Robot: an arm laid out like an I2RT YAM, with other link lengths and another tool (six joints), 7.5 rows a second.
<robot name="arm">
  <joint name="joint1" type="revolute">
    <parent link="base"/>
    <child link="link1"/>
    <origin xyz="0 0 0.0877" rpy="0 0 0"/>
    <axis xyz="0 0 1"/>
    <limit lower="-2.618" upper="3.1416"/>
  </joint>
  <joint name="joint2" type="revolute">
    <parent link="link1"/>
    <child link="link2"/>
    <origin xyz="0.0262 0.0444 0.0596" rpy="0 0 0"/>
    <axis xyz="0 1 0"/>
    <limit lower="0" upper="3.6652"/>
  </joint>
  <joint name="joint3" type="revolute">
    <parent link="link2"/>
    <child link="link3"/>
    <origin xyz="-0.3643 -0.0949 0" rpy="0 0 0"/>
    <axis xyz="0 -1 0"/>
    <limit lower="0" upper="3.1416"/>
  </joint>
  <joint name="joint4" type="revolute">
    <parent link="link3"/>
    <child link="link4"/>
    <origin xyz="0.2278 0.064 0.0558" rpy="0 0 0"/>
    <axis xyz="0 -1 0"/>
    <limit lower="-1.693" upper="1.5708"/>
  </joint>
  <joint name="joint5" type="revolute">
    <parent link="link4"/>
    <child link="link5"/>
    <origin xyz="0.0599 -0.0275 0.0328" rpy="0 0 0"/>
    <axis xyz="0 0 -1"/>
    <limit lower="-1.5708" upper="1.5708"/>
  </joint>
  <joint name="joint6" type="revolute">
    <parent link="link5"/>
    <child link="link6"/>
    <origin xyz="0.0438 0 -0.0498" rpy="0 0 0"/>
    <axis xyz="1 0 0"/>
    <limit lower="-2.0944" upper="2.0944"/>
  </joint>
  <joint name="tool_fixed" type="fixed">
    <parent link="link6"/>
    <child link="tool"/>
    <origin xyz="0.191 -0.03 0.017" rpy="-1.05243 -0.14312 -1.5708"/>
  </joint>
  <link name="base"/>
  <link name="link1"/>
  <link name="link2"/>
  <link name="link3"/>
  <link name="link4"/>
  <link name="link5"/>
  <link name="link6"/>
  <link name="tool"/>
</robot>
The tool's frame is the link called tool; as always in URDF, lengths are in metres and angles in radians.
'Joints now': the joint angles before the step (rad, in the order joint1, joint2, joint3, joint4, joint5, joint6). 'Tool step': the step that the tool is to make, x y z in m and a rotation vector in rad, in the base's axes. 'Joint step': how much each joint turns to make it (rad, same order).
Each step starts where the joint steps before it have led.
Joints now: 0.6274 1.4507 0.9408 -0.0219 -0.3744 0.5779
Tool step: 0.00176 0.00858 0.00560 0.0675 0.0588 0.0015
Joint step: -0.0187 0.0189 0.0200 0.0189 -0.0619 0.0731
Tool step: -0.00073 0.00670 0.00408 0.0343 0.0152 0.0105
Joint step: -0.0012 0.0072 0.0024 0.0248 -0.0280 0.0296
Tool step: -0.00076 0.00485 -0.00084 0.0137 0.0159 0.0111
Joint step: 0.0000 0.0111 0.0032 0.0092 -0.0194 0.0142
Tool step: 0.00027 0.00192 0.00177 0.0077 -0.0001 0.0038
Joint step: 0.0000 0.0023 0.0025 0.0063 -0.0063 0.0042
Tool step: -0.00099 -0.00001 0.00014 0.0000 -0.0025 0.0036
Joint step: 0.0000 -0.0020 -0.0025 0.0010 -0.0025 -0.0033
